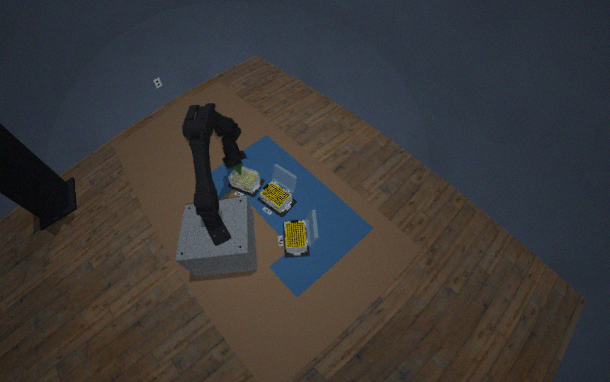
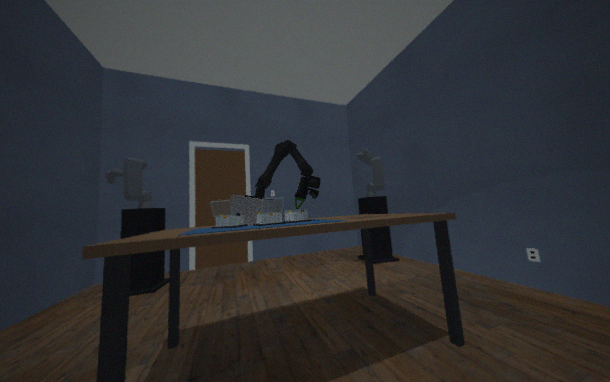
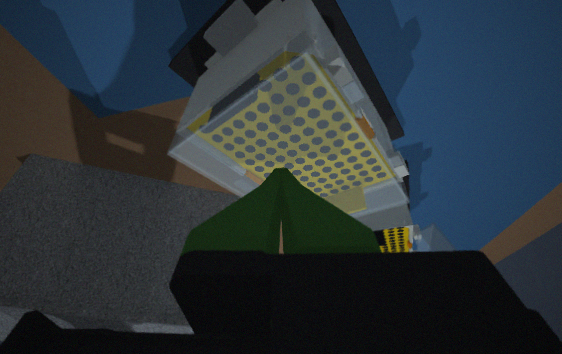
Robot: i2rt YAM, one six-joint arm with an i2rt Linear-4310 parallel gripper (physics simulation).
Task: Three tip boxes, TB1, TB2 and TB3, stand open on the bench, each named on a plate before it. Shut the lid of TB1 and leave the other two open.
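Places are measured from the arm's base along level axes (x ahead, y left, z up), in millimetres.
Where they show: gripper, fingertip midpoint: (image 1: 240, 174) (image 2: 296, 209) (image 3: 281, 177); arm's base, origin of the base link: (image 1: 214, 224) (image 2: 259, 198).
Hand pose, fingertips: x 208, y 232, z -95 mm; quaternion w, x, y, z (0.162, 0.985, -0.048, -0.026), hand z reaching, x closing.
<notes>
Each offset is from my fingertips to the top centre of the thing. "spot": to the spot under its first point. Level surfaces: height alone.
A tip box @(2 mm ahead, 13 mm right, 1 mm down) (image 1: 245, 180) (image 2: 295, 216) (image 3: 295, 130) with a yellow rack has its clear lid down over it; whether the lid sits fully flush is hard to tell. A middle tip box @(78 mm ahead, 181 mm right, 13 mm down) (image 1: 276, 195) (image 2: 269, 218) has its clear lid @(spot: 157 mm ahead, 151 mm right, 23 mm up) (image 1: 284, 177) standing up. The third tip box @(47 mm ahead, 386 mm right, 13 mm down) (image 1: 296, 234) (image 2: 230, 220) also has its lid @(spot: 119 mm ahead, 442 mm right, 66 mm up) (image 1: 314, 226) raised. The lettering on the name plates @(spot: 45 mm back, 44 mm right, 76 mm down) (image 1: 239, 194) @(spot: 23 mm ahead, 201 mm right, 77 mm down) (image 1: 267, 211) @(spot: 4 mm back, 361 mm right, 77 mm down) (image 1: 280, 241) is too small to read. My gripper (image 1: 239, 173) (image 2: 298, 207) (image 3: 281, 177) is shut and empty, its green fingertips at or just above the lidded box; contact cannot be judged.
The boxes stand on a blue mat @(79 mm down) (image 1: 340, 220) on the wooden table @(87 mm down) (image 2: 390, 219). The grey speckled block (image 1: 217, 235) (image 3: 100, 230) under my arm's base is beside the boxes. The middle box is close beside the lidded one, with its raised lid on the far side from the block.
</notes>
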